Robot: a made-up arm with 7 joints.
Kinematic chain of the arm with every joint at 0, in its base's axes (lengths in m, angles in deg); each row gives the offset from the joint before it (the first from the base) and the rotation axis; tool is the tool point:
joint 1: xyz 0 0 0.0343 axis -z
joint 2: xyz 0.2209 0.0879 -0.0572 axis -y
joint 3: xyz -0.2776 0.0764 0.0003 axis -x
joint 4: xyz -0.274 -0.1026 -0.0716 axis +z
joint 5: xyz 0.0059 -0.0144 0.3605 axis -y
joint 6: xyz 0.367 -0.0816 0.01 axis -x
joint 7: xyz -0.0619 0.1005 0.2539 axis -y
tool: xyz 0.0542 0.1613 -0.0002
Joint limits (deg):
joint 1: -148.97..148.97
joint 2: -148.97..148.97
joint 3: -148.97..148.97
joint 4: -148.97..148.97
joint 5: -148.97..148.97
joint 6: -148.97..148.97
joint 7: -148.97..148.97
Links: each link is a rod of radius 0.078 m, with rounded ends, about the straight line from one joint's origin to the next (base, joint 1, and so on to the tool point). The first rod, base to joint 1, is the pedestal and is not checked.
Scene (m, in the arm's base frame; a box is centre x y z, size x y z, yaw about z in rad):
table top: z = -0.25
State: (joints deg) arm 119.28 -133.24 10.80 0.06 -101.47 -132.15 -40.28
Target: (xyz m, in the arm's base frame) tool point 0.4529 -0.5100 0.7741
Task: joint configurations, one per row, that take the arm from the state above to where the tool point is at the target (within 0.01 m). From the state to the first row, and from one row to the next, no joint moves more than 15 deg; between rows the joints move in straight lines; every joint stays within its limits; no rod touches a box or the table.
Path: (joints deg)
1: 106.38 -131.08 9.81 -4.82 -102.60 -134.08 -40.64
2: 93.48 -128.91 8.81 -9.71 -103.73 -136.02 -41.01
3: 80.58 -126.75 7.82 -14.59 -104.86 -137.95 -41.37
4: 67.68 -124.58 6.82 -19.48 -105.99 -139.88 -41.73
5: 54.77 -122.42 5.83 -24.36 -107.12 -141.81 -42.10
6: 41.87 -120.26 4.83 -29.25 -108.25 -143.75 -42.46
7: 28.97 -118.09 3.84 -34.13 -109.37 -145.68 -42.82

